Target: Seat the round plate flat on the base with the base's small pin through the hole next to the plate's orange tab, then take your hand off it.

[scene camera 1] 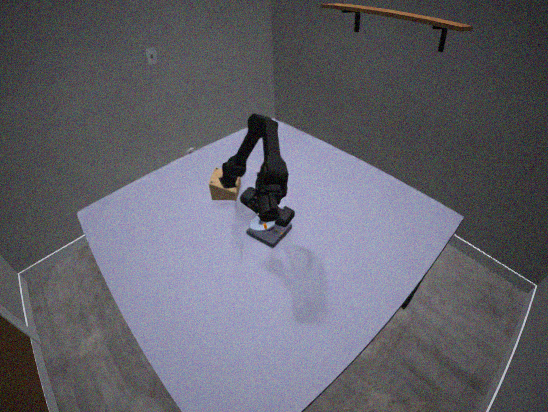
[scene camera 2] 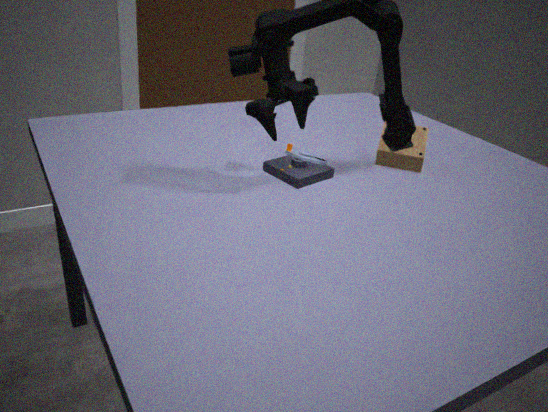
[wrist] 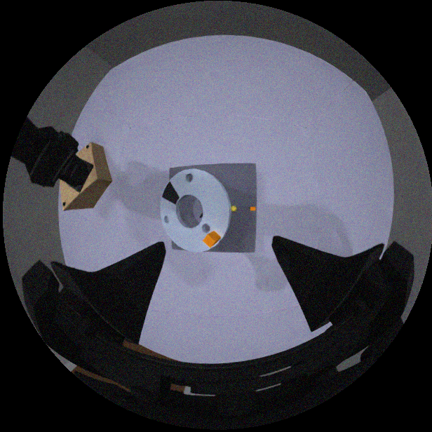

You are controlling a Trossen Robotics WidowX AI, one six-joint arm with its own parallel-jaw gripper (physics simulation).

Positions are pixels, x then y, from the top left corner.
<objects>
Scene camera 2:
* gripper: 289,134
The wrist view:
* gripper: 219,245
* pale round plate: 214,199
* dark square base: 239,179
</objects>
